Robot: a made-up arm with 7 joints. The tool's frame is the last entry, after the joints.
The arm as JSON. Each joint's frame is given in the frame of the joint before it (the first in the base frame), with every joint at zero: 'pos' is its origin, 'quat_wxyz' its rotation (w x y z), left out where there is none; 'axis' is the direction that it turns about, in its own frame. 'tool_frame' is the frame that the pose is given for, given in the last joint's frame.
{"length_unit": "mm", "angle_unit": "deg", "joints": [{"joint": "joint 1", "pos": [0.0, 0.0, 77.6], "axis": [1.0, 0.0, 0.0]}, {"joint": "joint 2", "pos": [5.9, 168.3, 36.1], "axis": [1.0, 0.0, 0.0]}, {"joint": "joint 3", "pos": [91.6, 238.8, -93.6], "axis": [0.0, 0.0, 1.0]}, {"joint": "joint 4", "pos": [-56.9, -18.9, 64.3], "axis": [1.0, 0.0, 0.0]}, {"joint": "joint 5", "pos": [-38.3, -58.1, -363.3], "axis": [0.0, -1.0, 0.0]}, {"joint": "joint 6", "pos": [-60.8, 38.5, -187.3], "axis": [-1.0, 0.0, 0.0]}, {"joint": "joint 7", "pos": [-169.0, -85.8, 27.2], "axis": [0.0, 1.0, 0.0]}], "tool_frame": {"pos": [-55.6, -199.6, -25.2]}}
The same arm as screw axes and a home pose.
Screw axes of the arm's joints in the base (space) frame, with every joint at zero. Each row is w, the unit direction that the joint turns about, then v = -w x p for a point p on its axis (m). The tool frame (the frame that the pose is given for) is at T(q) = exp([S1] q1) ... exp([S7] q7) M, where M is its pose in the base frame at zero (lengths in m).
S1 = (1, 0, 0, 0, 0.0776, 0)
S2 = (1, 0, 0, 0, 0.1137, -0.1683)
S3 = (0, 0, 1, 0.4071, -0.0975, 0)
S4 = (1, 0, 0, 0, 0.0844, -0.3882)
S5 = (0, -1, 0, -0.2789, 0, -0.0023)
S6 = (-1, 0, 0, 0, 0.4662, 0.3686)
S7 = (0, 1, 0, 0.439, 0, -0.2275)
M: xyz -0.2831 0.0832 -0.4642 (m) rpy 0 0 0 (rad, as in URDF)

